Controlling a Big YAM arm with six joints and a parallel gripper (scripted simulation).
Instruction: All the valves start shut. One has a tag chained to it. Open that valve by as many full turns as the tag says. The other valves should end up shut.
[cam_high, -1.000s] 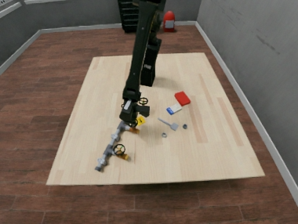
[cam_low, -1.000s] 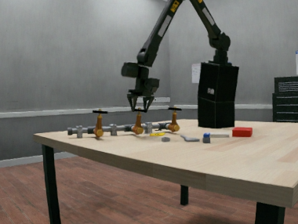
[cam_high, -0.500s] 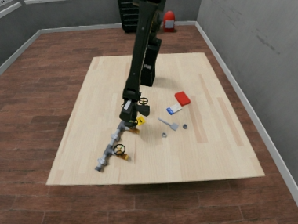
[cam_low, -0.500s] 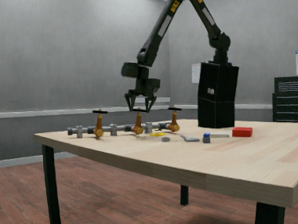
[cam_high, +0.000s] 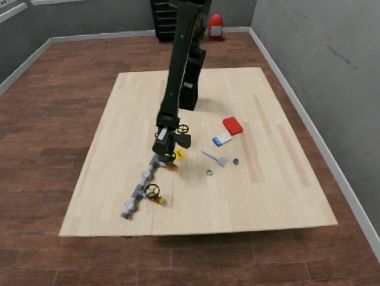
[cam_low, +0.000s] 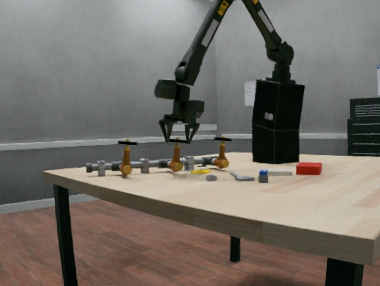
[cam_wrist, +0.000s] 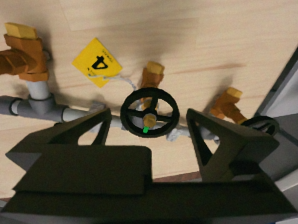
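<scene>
Right now my hand is 9 cm past the yellow tag, 3 cm to the right of it and 12 cm above it. The rest, counted from my hand: blue-and-white block 18 cm behind, 30 cm to the left, 11 cm below; then grey flat tool 5 cm behind, 25 cm to the left, 11 cm below; then grey part 2 cm behind, 36 cm to the left, 11 cm below.
</scene>
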